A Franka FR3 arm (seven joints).
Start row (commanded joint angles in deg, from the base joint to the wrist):
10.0 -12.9 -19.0 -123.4 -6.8 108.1 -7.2
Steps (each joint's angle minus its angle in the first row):
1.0 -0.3 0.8 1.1 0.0 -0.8 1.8
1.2 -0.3 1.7 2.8 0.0 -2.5 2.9
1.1 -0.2 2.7 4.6 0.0 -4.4 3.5
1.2 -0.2 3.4 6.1 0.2 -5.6 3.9
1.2 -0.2 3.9 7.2 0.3 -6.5 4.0
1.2 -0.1 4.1 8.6 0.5 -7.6 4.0
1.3 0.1 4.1 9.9 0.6 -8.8 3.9
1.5 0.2 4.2 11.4 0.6 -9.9 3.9
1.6 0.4 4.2 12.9 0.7 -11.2 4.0
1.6 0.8 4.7 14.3 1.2 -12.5 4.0
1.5 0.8 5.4 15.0 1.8 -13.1 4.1
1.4 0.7 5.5 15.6 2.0 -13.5 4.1
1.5 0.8 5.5 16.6 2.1 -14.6 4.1
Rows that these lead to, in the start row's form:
11.0 -13.2 -18.2 -122.3 -6.8 107.3 -5.4
11.2 -13.2 -17.3 -120.6 -6.8 105.6 -4.3
11.1 -13.1 -16.3 -118.8 -6.8 103.7 -3.7
11.2 -13.1 -15.6 -117.3 -6.6 102.5 -3.3
11.2 -13.1 -15.1 -116.2 -6.5 101.6 -3.2
11.2 -13.0 -14.9 -114.8 -6.3 100.5 -3.2
11.3 -12.8 -14.9 -113.5 -6.2 99.3 -3.3
11.5 -12.7 -14.8 -112.0 -6.2 98.2 -3.3
11.6 -12.5 -14.8 -110.5 -6.1 96.9 -3.2
11.6 -12.1 -14.3 -109.1 -5.6 95.6 -3.2
11.5 -12.1 -13.6 -108.4 -5.0 95.0 -3.1
11.4 -12.2 -13.5 -107.8 -4.8 94.6 -3.1
11.5 -12.1 -13.5 -106.8 -4.7 93.5 -3.1

